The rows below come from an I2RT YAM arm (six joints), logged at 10 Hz.
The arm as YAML. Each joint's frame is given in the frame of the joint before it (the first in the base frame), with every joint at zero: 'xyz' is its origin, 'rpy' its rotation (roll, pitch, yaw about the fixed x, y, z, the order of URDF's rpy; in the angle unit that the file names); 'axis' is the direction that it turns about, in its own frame. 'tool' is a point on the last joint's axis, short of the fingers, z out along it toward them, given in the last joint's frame.
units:
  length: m
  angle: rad
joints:
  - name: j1
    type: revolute
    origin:
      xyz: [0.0, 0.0, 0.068]
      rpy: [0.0, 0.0, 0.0]
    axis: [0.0, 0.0, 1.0]
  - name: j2
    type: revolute
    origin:
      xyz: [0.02, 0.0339, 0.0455]
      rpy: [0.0, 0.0, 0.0]
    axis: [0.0, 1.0, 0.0]
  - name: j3
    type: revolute
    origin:
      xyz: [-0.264, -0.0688, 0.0]
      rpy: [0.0, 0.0, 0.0]
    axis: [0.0, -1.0, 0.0]
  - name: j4
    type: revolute
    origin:
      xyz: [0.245, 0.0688, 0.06]
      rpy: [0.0, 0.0, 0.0]
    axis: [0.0, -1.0, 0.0]
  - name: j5
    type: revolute
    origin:
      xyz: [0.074, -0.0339, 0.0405]
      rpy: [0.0, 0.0, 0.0]
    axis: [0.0, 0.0, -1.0]
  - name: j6
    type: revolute
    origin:
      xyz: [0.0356, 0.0, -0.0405]
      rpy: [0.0, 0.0, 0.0]
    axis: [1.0, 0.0, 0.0]
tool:
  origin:
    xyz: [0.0, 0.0, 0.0]
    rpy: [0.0, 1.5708, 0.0]
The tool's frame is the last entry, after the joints.
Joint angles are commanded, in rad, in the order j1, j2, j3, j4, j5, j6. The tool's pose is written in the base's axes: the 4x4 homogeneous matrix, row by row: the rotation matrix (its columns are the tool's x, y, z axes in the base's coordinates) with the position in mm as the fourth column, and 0 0 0 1 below. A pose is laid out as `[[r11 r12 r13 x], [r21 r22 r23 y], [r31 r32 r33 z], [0 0 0 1]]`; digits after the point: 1 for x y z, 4 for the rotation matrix.
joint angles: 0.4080, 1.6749, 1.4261, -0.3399, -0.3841, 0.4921
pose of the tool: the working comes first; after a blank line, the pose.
Where each joint sits with the arm in this pose, in the base's axes (m; each line is computed from the numbers above, not from the rounded line before):
j1: 0.0000 0.0000 0.0680
j2: 0.0049 0.0391 0.1135
j3: 0.0574 -0.0132 0.3761
j4: 0.2616 0.1500 0.3739
j5: 0.3522 0.1522 0.3665
j6: 0.3515 0.1665 0.3145
the tool: 0.3515 0.1665 0.3145

[[-0.7582 -0.3355 0.5591 351.5], [0.1495 0.7452 0.6499 166.5], [-0.6347 0.5763 -0.5148 314.5], [0 0 0 1]]
